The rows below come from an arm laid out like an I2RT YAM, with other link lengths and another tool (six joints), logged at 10 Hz.
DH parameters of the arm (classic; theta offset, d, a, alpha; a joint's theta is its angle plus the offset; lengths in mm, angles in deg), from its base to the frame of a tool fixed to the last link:
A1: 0 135.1 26.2 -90
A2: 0 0 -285.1 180
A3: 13.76 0 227 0
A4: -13.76 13.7 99.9 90
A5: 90 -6.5 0 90
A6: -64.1 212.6 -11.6 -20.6
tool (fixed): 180 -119.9 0 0
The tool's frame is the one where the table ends.
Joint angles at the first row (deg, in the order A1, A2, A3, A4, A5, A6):
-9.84, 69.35, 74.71, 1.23, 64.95, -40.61
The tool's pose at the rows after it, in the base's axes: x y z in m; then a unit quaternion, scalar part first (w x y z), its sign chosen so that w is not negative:
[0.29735, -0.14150, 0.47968, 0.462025, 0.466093, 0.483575, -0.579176]
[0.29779, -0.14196, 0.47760, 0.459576, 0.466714, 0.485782, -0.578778]
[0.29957, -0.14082, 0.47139, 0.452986, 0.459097, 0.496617, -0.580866]
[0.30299, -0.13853, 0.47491, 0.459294, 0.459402, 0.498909, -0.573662]
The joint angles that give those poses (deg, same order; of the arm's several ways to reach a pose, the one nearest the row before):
-9.84, 69.26, 74.53, 0.97, 64.95, -40.52
-9.93, 69.35, 74.62, 0.09, 64.95, -39.82
-9.76, 69.52, 74.79, -2.17, 64.69, -39.11
-9.40, 70.05, 76.02, -3.07, 64.16, -38.24

